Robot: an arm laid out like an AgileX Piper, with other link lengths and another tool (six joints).
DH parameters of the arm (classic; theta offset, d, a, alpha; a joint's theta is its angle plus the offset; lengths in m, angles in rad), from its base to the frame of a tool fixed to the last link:
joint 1: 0 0.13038 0 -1.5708
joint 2: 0.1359 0 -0.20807 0
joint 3: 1.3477 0 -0.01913 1.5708
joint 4: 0 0.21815 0 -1.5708
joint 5: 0 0 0 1.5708
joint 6: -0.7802 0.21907 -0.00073 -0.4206
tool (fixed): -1.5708 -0.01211 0 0
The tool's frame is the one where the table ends.
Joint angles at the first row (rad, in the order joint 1, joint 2, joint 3, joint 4, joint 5, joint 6):
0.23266 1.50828 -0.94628 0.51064 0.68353 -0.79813
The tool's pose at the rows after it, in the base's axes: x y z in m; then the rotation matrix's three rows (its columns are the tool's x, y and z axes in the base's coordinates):
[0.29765 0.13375 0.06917], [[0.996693 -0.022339 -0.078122], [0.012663 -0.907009 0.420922], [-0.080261 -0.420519 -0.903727]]
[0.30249 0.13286 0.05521], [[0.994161 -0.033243 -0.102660], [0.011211 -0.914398 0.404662], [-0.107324 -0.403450 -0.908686]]
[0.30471 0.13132 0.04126], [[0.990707 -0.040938 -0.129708], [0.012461 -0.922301 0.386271], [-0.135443 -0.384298 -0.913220]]
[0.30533 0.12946 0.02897], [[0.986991 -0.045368 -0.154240], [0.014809 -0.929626 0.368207], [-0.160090 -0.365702 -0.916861]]
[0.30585 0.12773 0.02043], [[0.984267 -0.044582 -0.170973], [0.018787 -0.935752 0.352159], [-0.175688 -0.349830 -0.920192]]
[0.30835 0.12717 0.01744], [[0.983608 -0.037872 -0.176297], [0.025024 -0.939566 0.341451], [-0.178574 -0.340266 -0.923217]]
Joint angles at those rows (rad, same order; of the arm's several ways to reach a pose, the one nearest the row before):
0.23267 1.57915 -0.97861 0.50714 0.66981 -0.79930
0.23266 1.64663 -1.00504 0.49778 0.65780 -0.79982
0.23264 1.70535 -1.02423 0.48544 0.64926 -0.80024
0.23265 1.75294 -1.03745 0.47210 0.64253 -0.80033
0.23264 1.78657 -1.04851 0.45822 0.63840 -0.80035
0.23281 1.80746 -1.06606 0.44605 0.64020 -0.80031

